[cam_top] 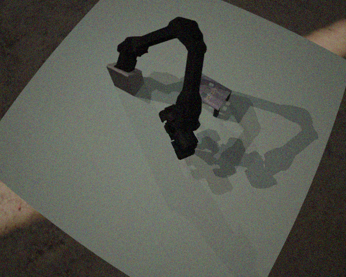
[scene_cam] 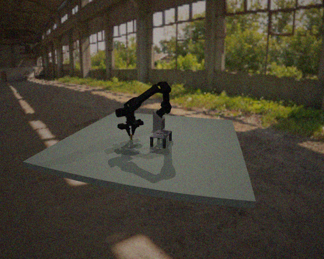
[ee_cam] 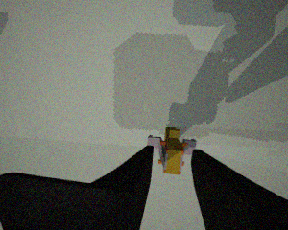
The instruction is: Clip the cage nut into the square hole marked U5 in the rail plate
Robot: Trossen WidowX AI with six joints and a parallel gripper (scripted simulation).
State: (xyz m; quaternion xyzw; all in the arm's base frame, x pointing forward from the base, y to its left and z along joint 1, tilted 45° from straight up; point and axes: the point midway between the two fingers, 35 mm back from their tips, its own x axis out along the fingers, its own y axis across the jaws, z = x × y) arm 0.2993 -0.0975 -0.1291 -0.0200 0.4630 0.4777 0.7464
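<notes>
Right now the cage nut is 10 mm below my gripper tip.
</notes>
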